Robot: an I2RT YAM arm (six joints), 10 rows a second.
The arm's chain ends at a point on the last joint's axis. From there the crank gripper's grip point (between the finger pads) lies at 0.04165 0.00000 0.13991 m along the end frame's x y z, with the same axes.
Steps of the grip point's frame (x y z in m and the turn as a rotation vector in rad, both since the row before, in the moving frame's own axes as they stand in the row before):
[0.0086, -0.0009, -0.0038, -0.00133, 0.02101, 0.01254]
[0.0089, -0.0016, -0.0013, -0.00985, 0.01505, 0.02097]
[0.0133, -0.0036, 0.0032, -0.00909, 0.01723, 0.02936]
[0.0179, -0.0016, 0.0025, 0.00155, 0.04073, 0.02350]
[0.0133, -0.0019, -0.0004, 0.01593, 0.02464, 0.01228]
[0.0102, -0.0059, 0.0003, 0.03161, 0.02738, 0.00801]
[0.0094, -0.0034, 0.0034, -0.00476, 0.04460, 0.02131]
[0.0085, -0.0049, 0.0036, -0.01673, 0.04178, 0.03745]
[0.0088, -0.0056, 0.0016, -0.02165, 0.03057, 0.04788]
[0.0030, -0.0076, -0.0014, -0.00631, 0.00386, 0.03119]
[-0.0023, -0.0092, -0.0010, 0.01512, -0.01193, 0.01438]
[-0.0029, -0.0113, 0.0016, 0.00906, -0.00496, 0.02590]
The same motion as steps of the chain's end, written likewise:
[0.0057, -0.0016, -0.0029, -0.00133, 0.02101, 0.01254]
[0.0068, -0.0039, -0.0006, -0.00985, 0.01505, 0.02097]
[0.0109, -0.0061, 0.0039, -0.00909, 0.01723, 0.02936]
[0.0122, -0.0024, 0.0043, 0.00155, 0.04073, 0.02350]
[0.0099, -0.0002, 0.0007, 0.01593, 0.02464, 0.01228]
[0.0064, -0.0018, 0.0016, 0.03161, 0.02738, 0.00801]
[0.0032, -0.0050, 0.0054, -0.00476, 0.04460, 0.02131]
[0.0028, -0.0089, 0.0055, -0.01673, 0.04178, 0.03745]
[0.0047, -0.0107, 0.0030, -0.02165, 0.03057, 0.04788]
[0.0025, -0.0098, -0.0012, -0.00631, 0.00386, 0.03119]
[-0.0006, -0.0077, -0.0015, 0.01512, -0.01193, 0.01438]
[-0.0022, -0.0111, 0.0014, 0.00906, -0.00496, 0.02590]

